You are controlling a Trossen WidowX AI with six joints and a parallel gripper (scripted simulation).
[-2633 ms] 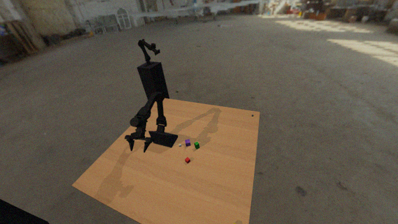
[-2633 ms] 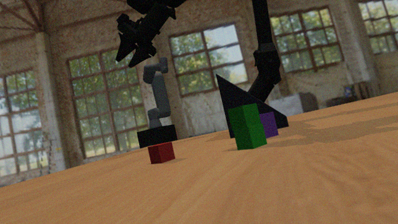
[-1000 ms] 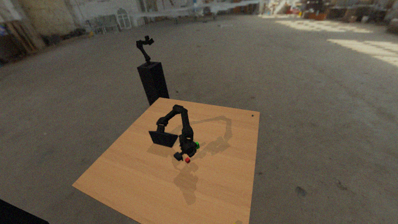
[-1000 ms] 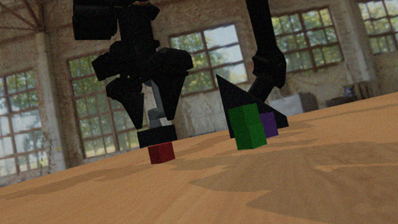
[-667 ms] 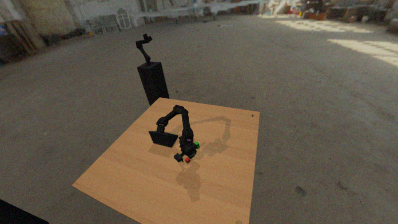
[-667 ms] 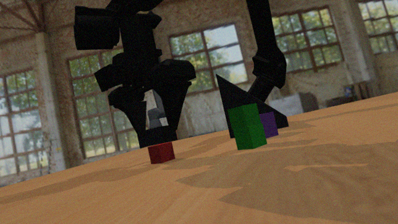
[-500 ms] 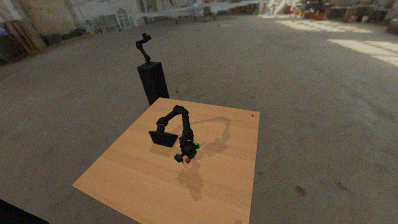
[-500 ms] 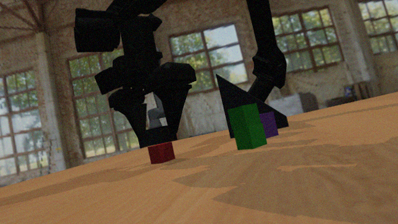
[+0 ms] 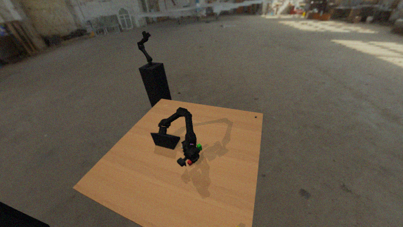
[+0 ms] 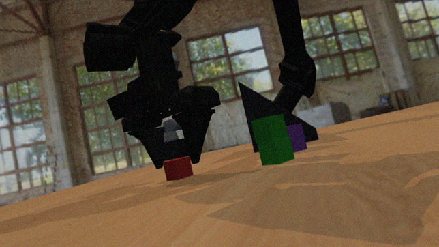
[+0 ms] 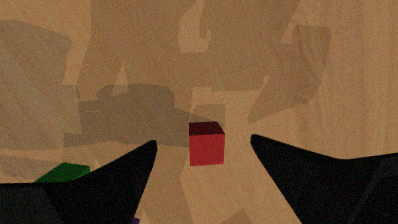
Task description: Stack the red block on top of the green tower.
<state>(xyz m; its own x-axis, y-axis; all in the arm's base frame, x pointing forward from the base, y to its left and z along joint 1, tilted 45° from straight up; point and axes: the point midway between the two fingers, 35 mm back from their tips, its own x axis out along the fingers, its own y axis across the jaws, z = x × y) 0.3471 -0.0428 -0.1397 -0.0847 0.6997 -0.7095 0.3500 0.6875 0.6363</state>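
The red block is right at my gripper tip. From my gripper tip the other things lie so: purple block (9 cm behind, 16 cm to the left); then small white cube (14 cm behind, 12 cm to the left, 1 cm below).
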